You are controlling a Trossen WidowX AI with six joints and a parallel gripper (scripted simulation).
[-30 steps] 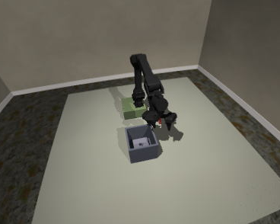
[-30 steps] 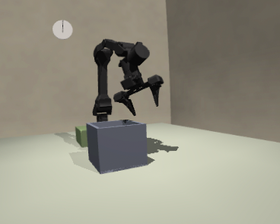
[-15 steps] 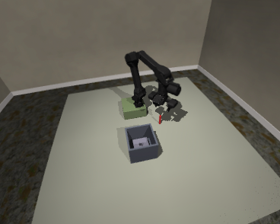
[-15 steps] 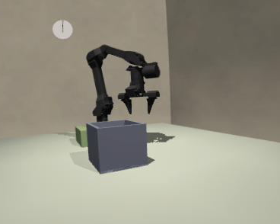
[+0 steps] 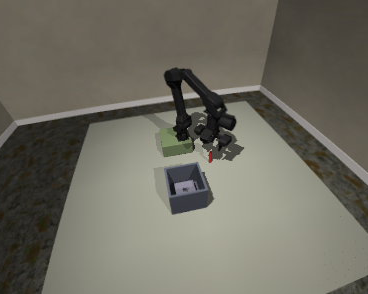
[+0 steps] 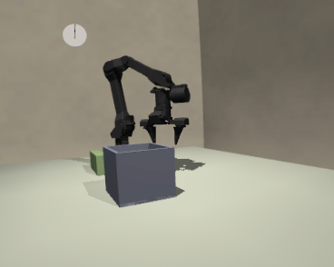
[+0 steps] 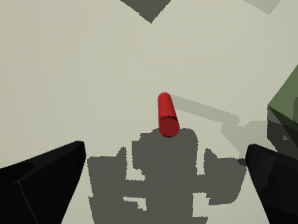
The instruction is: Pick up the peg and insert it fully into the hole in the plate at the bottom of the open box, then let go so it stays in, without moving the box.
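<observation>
Right now the red peg is 110 mm below my hand. From my hand the other things lie so: pale plate (200 mm to the right, 160 mm ahead, 100 mm below).
</observation>
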